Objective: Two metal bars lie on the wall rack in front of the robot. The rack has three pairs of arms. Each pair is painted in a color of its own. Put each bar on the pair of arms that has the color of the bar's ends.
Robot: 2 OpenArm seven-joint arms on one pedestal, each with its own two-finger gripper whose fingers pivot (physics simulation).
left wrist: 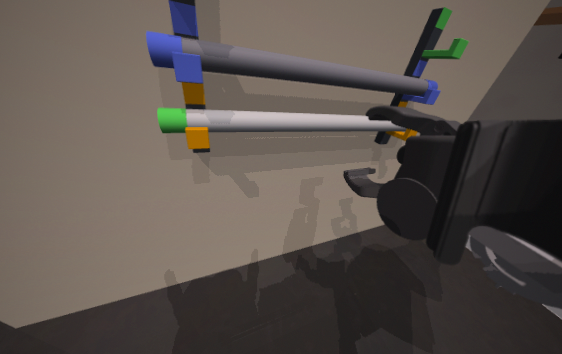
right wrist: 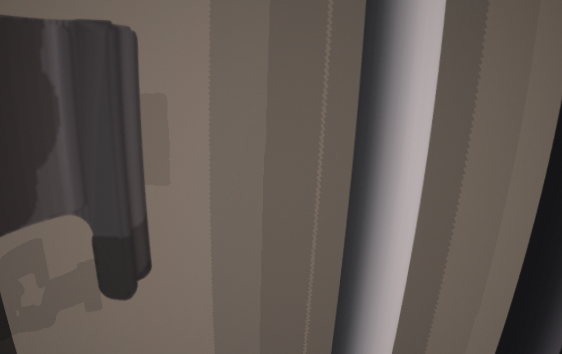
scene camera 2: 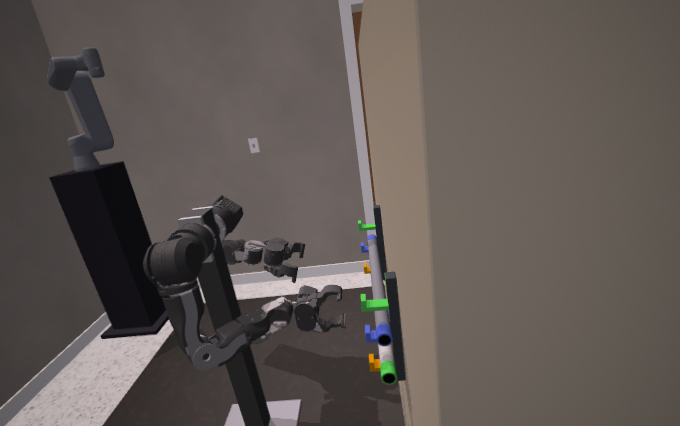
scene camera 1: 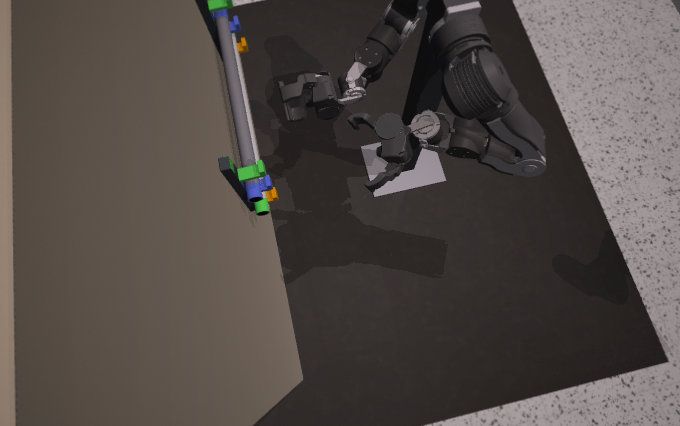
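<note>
The grey bar with blue ends (scene camera 1: 234, 90) (scene camera 2: 377, 275) (left wrist: 300, 65) lies on the blue arms (left wrist: 188, 68). The pale bar with green ends (scene camera 2: 386, 351) (left wrist: 275, 121) (right wrist: 387, 175) lies below it on the orange arms (scene camera 2: 374, 362) (left wrist: 197, 138). The green arms (scene camera 1: 249, 171) (scene camera 2: 373, 303) at the top hold no bar. My right gripper (scene camera 1: 284, 100) (scene camera 2: 342, 308) (left wrist: 360, 145) is partly open and empty, a short way out from the rack; one finger shows left of the pale bar in the right wrist view. My left gripper (scene camera 1: 362, 153) (scene camera 2: 299, 263) is wide open and empty, farther back from the rack.
The rack's dark uprights (scene camera 2: 394, 326) are fixed to the beige wall (scene camera 1: 150, 250) (scene camera 2: 552, 200). The robot's pedestal stands on a pale base plate (scene camera 1: 411, 175) on the dark mat (scene camera 1: 451, 326). Another grey arm (scene camera 2: 90, 110) stands on a black block (scene camera 2: 100, 250) behind the robot.
</note>
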